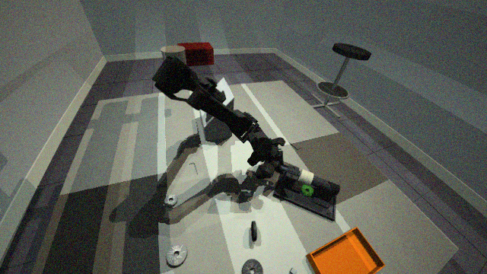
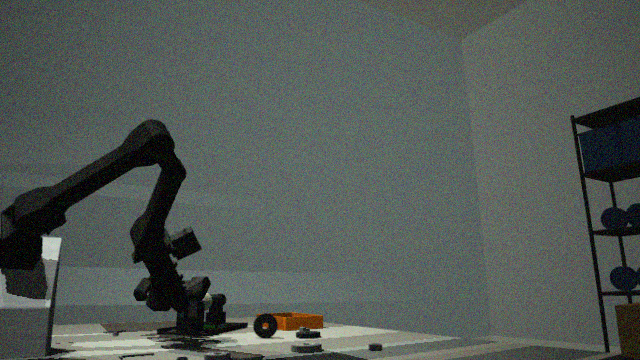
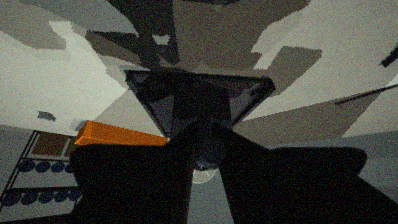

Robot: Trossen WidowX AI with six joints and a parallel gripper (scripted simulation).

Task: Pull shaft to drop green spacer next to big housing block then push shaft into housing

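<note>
My gripper tip is now 30 mm to the right of the shaft, 20 mm below it and 20 mm short of it. Round my gripper tip: green spacer: 90 mm to the left, 80 mm ahead, 50 mm below; then orange tray: 320 mm ahead, 80 mm to the left, 50 mm below; then white spacer: 60 mm to the left, 50 mm ahead, 20 mm above.
</note>
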